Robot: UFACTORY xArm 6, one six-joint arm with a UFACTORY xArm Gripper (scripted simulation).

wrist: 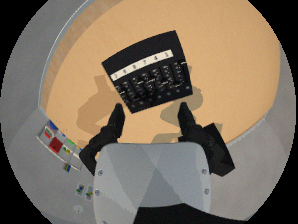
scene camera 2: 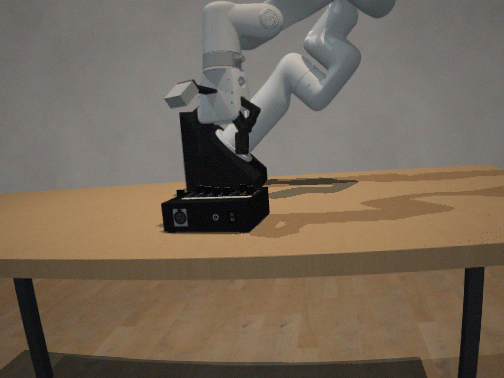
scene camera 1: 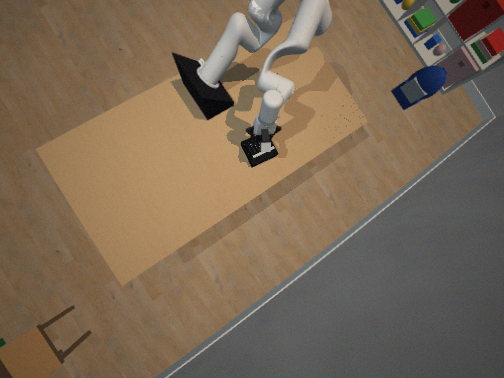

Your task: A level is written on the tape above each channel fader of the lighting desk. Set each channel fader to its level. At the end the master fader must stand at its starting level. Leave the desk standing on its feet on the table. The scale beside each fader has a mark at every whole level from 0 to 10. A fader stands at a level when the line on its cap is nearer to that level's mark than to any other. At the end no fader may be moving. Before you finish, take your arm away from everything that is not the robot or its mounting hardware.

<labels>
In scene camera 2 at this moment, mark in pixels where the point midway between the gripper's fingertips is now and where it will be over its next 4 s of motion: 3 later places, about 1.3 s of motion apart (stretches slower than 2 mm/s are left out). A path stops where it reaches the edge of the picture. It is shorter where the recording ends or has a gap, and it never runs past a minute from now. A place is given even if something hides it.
My gripper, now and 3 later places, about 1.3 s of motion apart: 222, 155; 220, 145; 215, 133; 225, 156
</labels>
